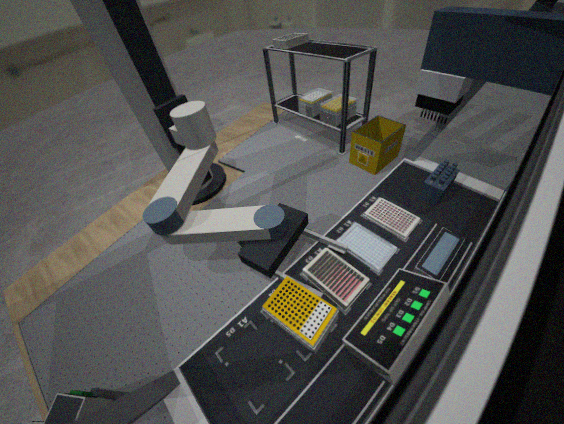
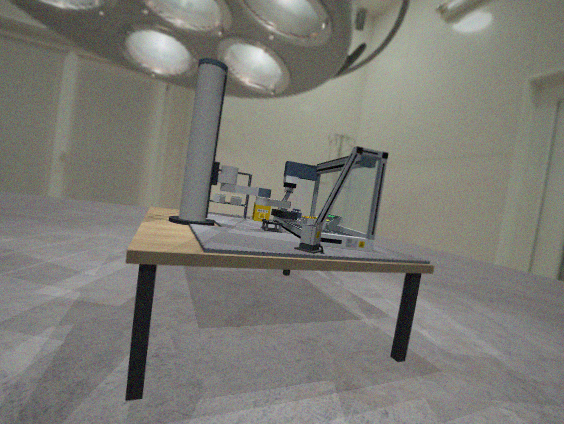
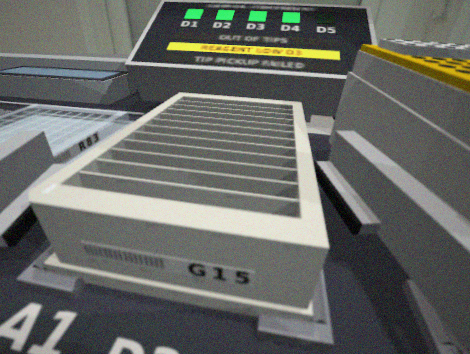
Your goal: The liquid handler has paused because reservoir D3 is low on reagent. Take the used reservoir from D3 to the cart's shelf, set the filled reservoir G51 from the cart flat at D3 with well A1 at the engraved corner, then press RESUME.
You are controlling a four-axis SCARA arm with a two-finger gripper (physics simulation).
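Where they show: gripper, fingertip midpoint: [image 1: 335, 271] [image 3: 197, 150]; arm's base, origin of the base link: [image 2: 191, 222].
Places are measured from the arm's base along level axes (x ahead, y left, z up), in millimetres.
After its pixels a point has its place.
Note:
The used reservoir G15 [image 1: 336, 278] {y -99, x 684, z 71 mm} [image 3: 180, 220] {y -95, x 621, z 95 mm} sits flat in slot D3, with thin dividers across its open top. My gripper [image 1: 316, 261] [image 3: 197, 150] {y -93, x 677, z 87 mm} is open, with one finger on each long side of the reservoir. Gaps show between the fingers and its walls, and nothing is held. A pale tray [image 1: 291, 40] {y 550, x 151, z 388 mm} lies on the top of the cart [image 1: 345, 112] {y 430, x 445, z 192 mm}; its label is too small to read. The console [image 1: 400, 320] {y -142, x 830, z 140 mm} [image 3: 240, 67] {y -116, x 780, z 109 mm} has a yellow bar reading REAGENT LOW D3 and green lamps for D1 to D4. The RESUME button cannot be made out.
A yellow tip rack [image 1: 300, 310] {y -219, x 668, z 128 mm} [image 3: 425, 67] {y -176, x 666, z 128 mm} stands close beside the right finger. A clear plate [image 1: 367, 246] {y 18, x 710, z 73 mm} [image 3: 65, 127] {y -2, x 726, z 78 mm} stands beyond the left finger. A yellow waste bin [image 1: 365, 156] {y 371, x 559, z 74 mm} stands near the cart, whose lower shelf holds two boxes. The pipetting head [image 1: 440, 95] {y 295, x 735, z 348 mm} hangs over the deck's far end.

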